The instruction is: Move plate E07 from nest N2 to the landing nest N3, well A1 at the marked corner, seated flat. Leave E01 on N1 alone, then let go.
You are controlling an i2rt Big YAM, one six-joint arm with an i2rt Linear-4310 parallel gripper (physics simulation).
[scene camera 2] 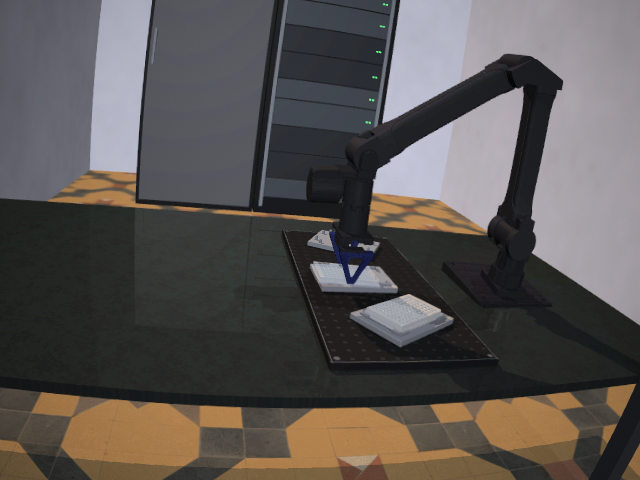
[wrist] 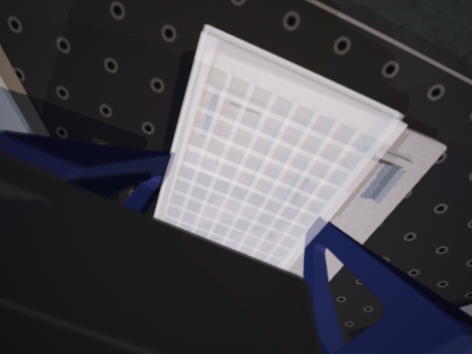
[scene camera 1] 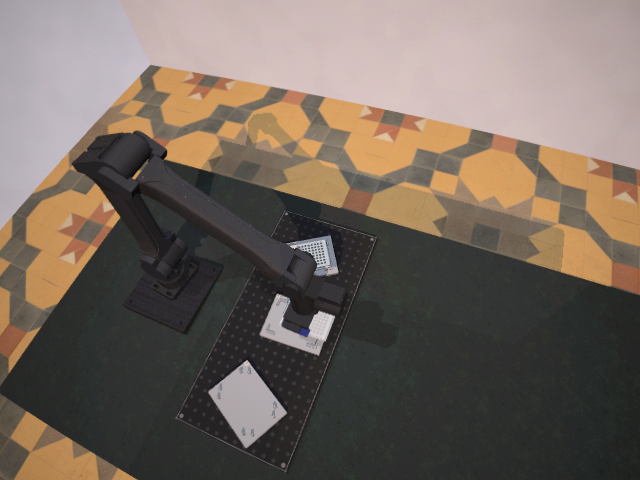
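Observation:
My gripper (scene camera 1: 304,332) (scene camera 2: 345,271) (wrist: 244,195) has blue fingers and is shut on a clear-white well plate, E07 (scene camera 1: 321,324) (scene camera 2: 328,273) (wrist: 250,165). The plate is over the middle nest (scene camera 1: 276,320) (scene camera 2: 390,287) (wrist: 357,215), close to its top; a strip of nest and a corner guide show beside it in the wrist view. Whether it touches or lies flat is unclear. Plate E01 (scene camera 1: 318,252) (scene camera 2: 405,310) sits on an end nest (scene camera 1: 334,260) (scene camera 2: 402,338). The other end nest (scene camera 1: 247,403) (scene camera 2: 317,243) bears no plate. Nest labels and well A1 are unreadable.
The nests stand on a dark perforated board (scene camera 1: 217,356) (scene camera 2: 361,355) (wrist: 110,90). The arm's base (scene camera 1: 191,315) (scene camera 2: 467,281) stands beside the board on the dark table (scene camera 1: 439,372) (scene camera 2: 155,310). My forearm passes close over E01's nest in scene camera 1. A cabinet (scene camera 2: 206,103) stands beyond the table.

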